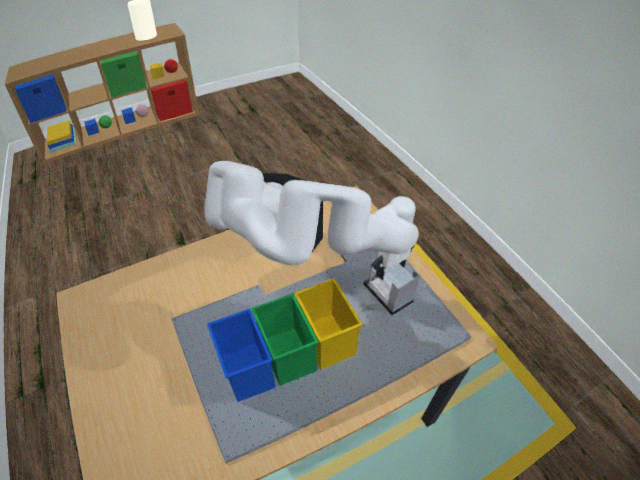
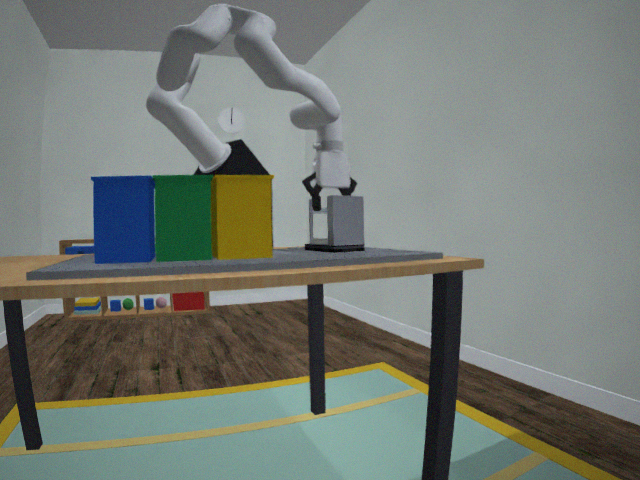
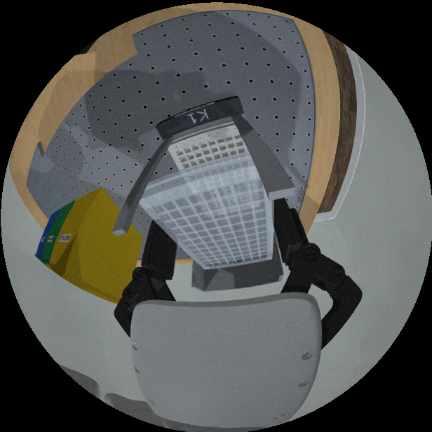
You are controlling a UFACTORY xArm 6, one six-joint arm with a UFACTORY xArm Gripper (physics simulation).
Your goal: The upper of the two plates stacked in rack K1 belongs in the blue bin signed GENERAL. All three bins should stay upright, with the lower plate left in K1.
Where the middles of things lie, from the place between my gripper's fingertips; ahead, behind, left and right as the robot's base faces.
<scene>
My hand is 3 cm short of the yellow bin [image 2: 241, 214], 28 cm to the left of it and 2 cm above it. The rest, counted from my hand: green bin [image 2: 182, 202] (41 cm to the right, 2 cm below); blue bin [image 2: 123, 206] (3 cm behind, 54 cm to the right, 2 cm below).
</scene>
